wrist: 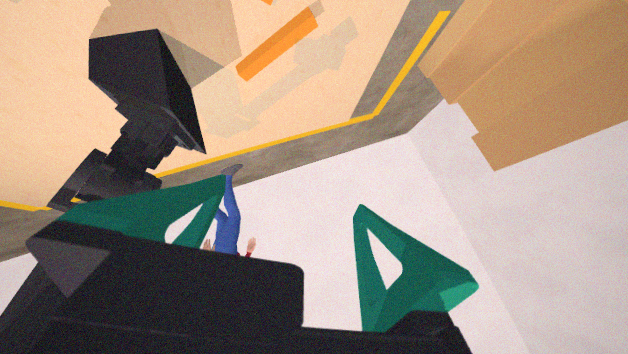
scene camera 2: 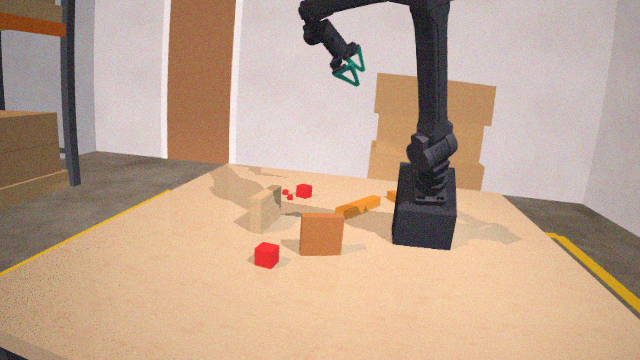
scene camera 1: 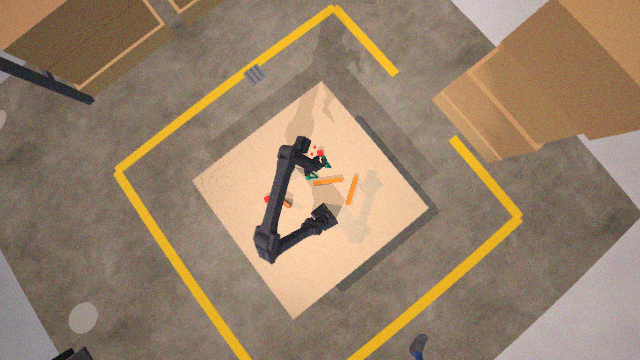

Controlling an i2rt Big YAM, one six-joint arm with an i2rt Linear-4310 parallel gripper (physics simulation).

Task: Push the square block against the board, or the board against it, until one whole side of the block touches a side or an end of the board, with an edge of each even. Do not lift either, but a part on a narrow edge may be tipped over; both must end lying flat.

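Seen in the pictures: gripper, fingertip midpoint: (wrist: 294, 197) (scene camera 2: 360, 78) (scene camera 1: 324, 172); arm's base, origin of the base link: (wrist: 160, 125) (scene camera 2: 428, 185) (scene camera 1: 324, 218).
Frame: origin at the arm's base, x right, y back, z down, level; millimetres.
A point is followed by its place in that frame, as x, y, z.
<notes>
The square block (scene camera 2: 321, 234) {-164, -263, 100} (scene camera 1: 287, 203) {-132, -244, 59} is a terracotta-brown piece standing upright on a narrow edge, partly behind the arm in the scene camera 1 view. The board (scene camera 2: 265, 210) {-52, -423, 98} is pale wood and stands on a narrow edge, behind and left of the block in the scene camera 2 view. A stretch of table separates the two. I cannot make the board out in the scene camera 1 view. My gripper (scene camera 1: 320, 170) {180, -204, -268} (scene camera 2: 360, 77) {180, -204, -268} (wrist: 294, 197) {180, -204, -268} is open and empty, high above the table. Neither block nor board shows clearly in the wrist view.
Two orange bars (scene camera 1: 328, 181) {192, -167, 123} (scene camera 1: 352, 190) {278, 2, 123} lie near the arm's dark base (scene camera 2: 425, 220) {-63, -7, 78} (wrist: 125, 65) {-1, -79, 70}. One red cube (scene camera 2: 266, 255) {-254, -370, 124} sits front-left of the block. Another red cube (scene camera 2: 304, 191) {265, -363, 128} and two tiny red cubes (scene camera 2: 285, 192) {285, -434, 145} (scene camera 2: 290, 197) {232, -406, 145} lie beyond the board. A person (wrist: 227, 225) stands off the table.
</notes>
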